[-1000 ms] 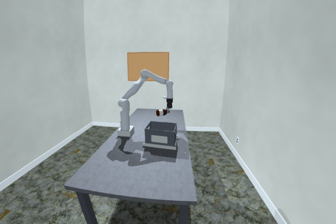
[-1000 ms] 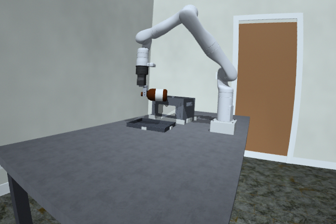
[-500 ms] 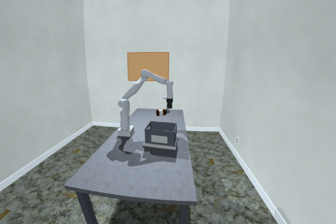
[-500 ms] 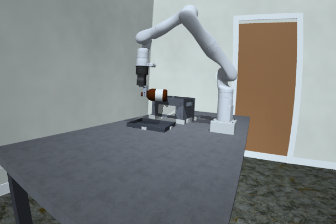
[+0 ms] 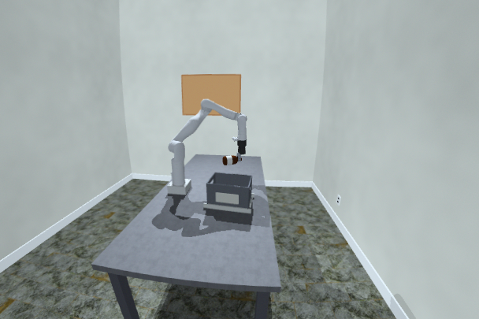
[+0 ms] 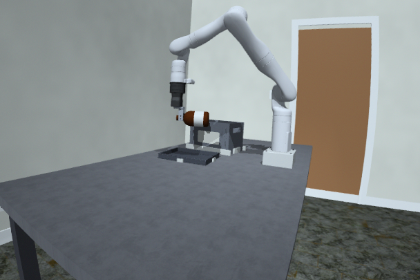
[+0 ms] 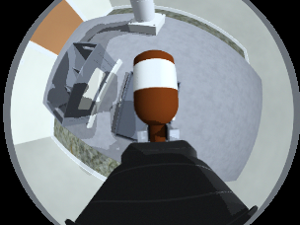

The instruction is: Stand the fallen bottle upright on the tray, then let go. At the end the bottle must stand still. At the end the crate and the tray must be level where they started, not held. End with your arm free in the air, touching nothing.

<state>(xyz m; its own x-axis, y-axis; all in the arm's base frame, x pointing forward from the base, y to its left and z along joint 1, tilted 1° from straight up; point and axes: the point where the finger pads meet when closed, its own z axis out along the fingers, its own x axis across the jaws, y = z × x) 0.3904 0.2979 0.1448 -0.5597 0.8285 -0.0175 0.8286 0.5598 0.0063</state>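
Right now the bottle is 40 mm behind my hand, 30 mm to the right of it and 10 mm below it. From my hand the other things lie so: tray (20 mm behind, 50 mm to the right, 190 mm below); crate (30 mm ahead, 340 mm to the right, 120 mm below).
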